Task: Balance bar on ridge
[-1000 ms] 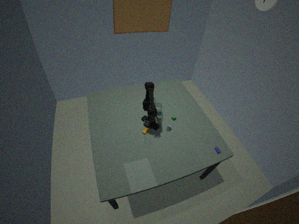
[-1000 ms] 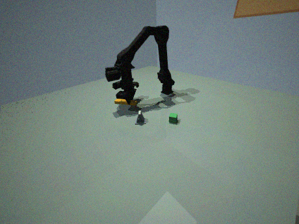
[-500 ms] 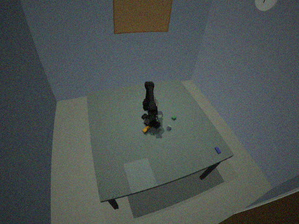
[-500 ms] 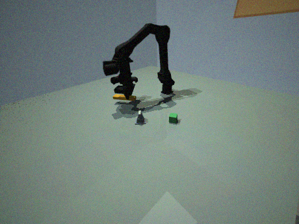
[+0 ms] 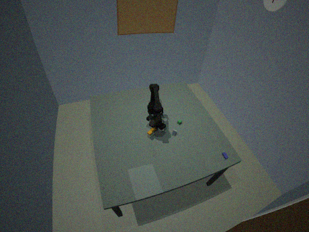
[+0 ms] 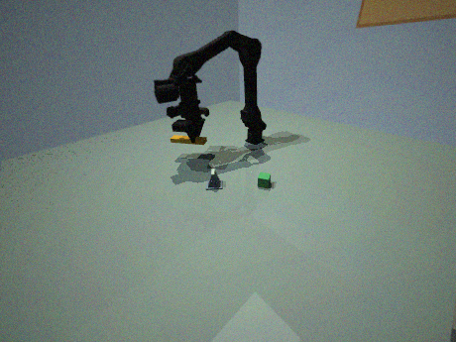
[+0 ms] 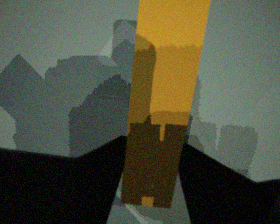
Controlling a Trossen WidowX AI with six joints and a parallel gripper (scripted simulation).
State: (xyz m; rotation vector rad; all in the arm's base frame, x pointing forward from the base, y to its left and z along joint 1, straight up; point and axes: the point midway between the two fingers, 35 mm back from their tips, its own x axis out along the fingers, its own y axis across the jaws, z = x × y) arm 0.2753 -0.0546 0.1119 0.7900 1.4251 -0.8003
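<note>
Right now my gripper tip is 50 mm past the green cube, 290 mm to the right of it and 60 mm above it. The rest, counted from my gripper tip: bar 20 mm ahead, 20 mm to the right; then blue object 460 mm ahead, 550 mm to the left, 70 mm below.
</note>
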